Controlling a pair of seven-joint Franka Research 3 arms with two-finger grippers.
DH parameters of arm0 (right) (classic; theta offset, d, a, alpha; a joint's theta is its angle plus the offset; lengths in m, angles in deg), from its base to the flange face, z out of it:
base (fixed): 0 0 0 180
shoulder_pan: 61.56 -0.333 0 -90
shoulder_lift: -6.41 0 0 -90
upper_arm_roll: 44.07 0.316 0.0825 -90
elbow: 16 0 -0.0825 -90
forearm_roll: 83.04 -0.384 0 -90
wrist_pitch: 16.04 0 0.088 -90
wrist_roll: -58.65 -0.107 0 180
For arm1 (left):
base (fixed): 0 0 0 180
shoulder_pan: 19.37 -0.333 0 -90
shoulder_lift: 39.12 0 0 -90
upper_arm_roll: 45.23 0.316 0.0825 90
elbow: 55.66 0 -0.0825 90
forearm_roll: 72.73 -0.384 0 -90
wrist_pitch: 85.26 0 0.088 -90
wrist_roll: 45.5 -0.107 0 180
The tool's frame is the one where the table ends.
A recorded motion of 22 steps. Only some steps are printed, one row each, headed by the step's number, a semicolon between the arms.
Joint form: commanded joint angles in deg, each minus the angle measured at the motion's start. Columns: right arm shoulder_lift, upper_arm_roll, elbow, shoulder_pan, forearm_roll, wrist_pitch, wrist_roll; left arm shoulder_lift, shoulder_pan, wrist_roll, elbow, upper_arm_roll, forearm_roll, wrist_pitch.
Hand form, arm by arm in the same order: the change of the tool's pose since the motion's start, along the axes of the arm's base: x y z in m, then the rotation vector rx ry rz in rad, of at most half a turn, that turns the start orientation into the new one. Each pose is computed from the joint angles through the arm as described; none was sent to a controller.
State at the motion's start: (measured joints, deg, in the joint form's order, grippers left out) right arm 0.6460 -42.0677 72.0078 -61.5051 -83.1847 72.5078 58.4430; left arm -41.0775 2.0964 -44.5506 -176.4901 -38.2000 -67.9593 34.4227
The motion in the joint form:
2: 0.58 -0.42 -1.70 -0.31 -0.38 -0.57 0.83; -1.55 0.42 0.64 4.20 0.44 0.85 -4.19
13: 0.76 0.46 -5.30 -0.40 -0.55 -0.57 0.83; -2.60 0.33 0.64 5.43 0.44 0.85 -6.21
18: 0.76 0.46 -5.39 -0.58 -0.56 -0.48 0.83; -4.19 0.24 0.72 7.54 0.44 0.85 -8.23
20: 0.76 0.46 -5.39 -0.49 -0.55 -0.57 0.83; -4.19 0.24 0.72 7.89 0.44 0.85 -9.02
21: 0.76 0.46 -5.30 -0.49 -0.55 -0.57 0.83; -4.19 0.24 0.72 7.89 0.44 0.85 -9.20
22: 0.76 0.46 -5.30 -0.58 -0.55 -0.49 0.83; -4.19 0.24 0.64 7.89 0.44 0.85 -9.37
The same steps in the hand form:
2: -0.0023 -0.0002 0.0189 0.0077 -0.0297 0.0123; 0.0106 -0.0047 0.0126 -0.0045 0.0292 0.0135
13: -0.0021 0.0094 0.0502 0.0144 -0.0955 0.0291; 0.0130 -0.0051 0.0094 0.0043 0.0598 0.0124
18: -0.0020 0.0113 0.0511 0.0149 -0.0986 0.0322; 0.0193 -0.0067 0.0079 0.0128 0.0843 0.0126
20: -0.0021 0.0103 0.0509 0.0146 -0.0970 0.0307; 0.0190 -0.0068 0.0097 0.0142 0.0919 0.0115
21: -0.0021 0.0103 0.0502 0.0145 -0.0955 0.0307; 0.0187 -0.0067 0.0094 0.0148 0.0949 0.0113
22: -0.0020 0.0113 0.0503 0.0146 -0.0969 0.0322; 0.0183 -0.0067 0.0092 0.0153 0.0978 0.0097

